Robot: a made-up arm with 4 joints. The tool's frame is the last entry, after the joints.
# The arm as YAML. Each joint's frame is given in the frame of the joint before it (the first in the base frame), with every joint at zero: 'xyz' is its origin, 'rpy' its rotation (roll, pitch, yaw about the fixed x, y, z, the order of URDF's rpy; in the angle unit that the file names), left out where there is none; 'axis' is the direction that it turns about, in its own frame. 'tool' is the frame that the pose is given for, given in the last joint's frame.
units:
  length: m
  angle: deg
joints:
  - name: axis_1
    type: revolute
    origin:
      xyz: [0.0, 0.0, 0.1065]
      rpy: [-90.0, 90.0, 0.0]
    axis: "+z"
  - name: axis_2
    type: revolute
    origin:
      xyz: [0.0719, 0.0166, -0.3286]
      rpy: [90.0, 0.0, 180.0]
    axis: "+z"
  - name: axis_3
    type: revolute
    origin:
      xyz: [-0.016, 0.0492, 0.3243]
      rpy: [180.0, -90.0, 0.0]
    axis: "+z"
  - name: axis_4
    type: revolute
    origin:
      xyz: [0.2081, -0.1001, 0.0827]
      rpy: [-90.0, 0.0, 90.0]
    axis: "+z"
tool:
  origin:
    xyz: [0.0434, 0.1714, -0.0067]
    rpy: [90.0, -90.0, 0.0]
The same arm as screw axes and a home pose.
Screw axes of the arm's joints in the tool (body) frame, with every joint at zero. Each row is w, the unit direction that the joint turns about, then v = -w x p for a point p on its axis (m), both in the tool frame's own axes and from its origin. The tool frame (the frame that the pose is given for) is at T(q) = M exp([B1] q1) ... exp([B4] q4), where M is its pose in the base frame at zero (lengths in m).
B1 = (0, 1, 0, -0.1766, 0, 0.5557)
B2 = (-1, 0, 0, 0, -0.1047, -0.1059)
B3 = (0, 0, 1, -0.0567, -0.2148, 0)
B4 = (1, 0, 0, 0, 0.1714, -0.0434)
M: xyz -0.5557 -0.2227 -0.0701 (m) rpy 0 0 0 (rad, as in URDF)

